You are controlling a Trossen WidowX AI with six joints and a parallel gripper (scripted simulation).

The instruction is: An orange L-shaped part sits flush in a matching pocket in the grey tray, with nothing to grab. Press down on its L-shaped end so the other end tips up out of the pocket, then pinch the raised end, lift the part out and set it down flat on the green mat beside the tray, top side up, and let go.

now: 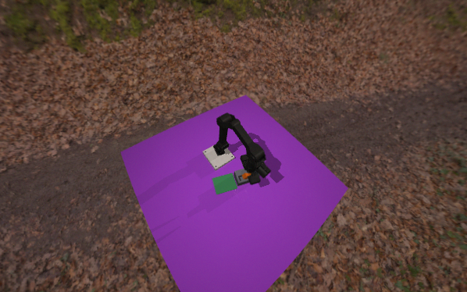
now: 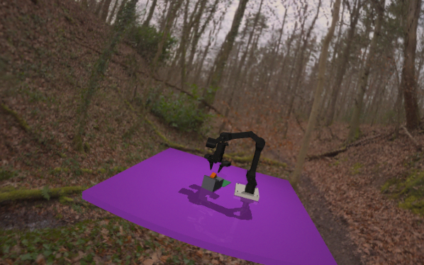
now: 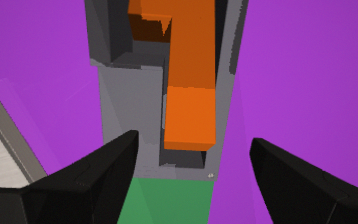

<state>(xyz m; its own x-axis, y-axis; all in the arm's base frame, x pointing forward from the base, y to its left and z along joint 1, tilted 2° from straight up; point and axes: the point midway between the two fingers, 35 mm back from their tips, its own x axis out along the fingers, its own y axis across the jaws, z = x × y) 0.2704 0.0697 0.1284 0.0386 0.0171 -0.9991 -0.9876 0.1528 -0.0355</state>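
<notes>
Now: gripper tip 70 mm above the orange L-shaped part, 40 mm to the right of it and 10 mm past it. From my gripper tip the other things lie so: green mat (140 mm to the right, 130 mm below, 40 mm behind).
</notes>
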